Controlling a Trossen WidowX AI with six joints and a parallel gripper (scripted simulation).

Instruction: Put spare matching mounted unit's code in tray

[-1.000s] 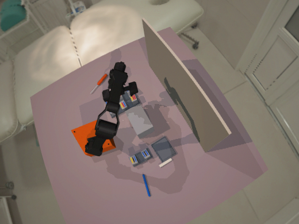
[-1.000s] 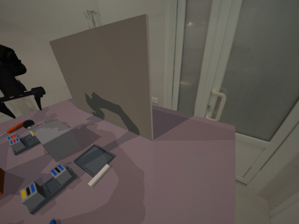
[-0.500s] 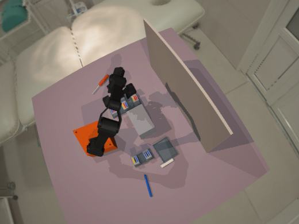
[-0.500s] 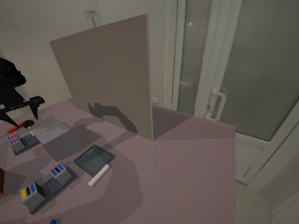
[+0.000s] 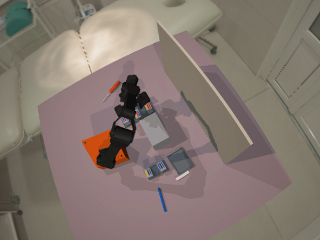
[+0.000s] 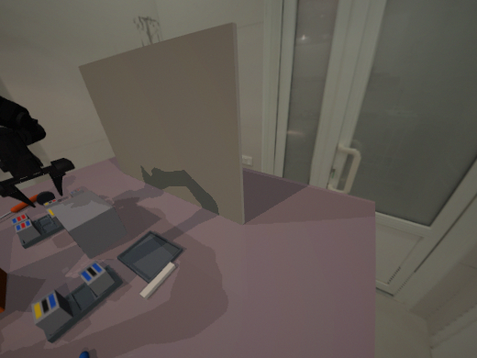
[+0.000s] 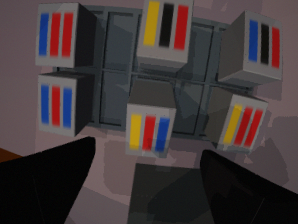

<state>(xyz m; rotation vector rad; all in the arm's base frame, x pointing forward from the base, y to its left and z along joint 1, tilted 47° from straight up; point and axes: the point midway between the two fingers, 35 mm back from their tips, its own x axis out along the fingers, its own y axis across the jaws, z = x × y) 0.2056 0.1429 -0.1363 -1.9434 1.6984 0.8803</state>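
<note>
Right now the spare is 50 mm below my gripper tip. Also, from my gripper tip: grey mounted unit 130 mm to the right, 70 mm ahead, 40 mm below; then black puck 200 mm to the left, 70 mm below, 40 mm behind; then rack 330 mm to the right, 80 mm below, 10 mm ahead.
</note>
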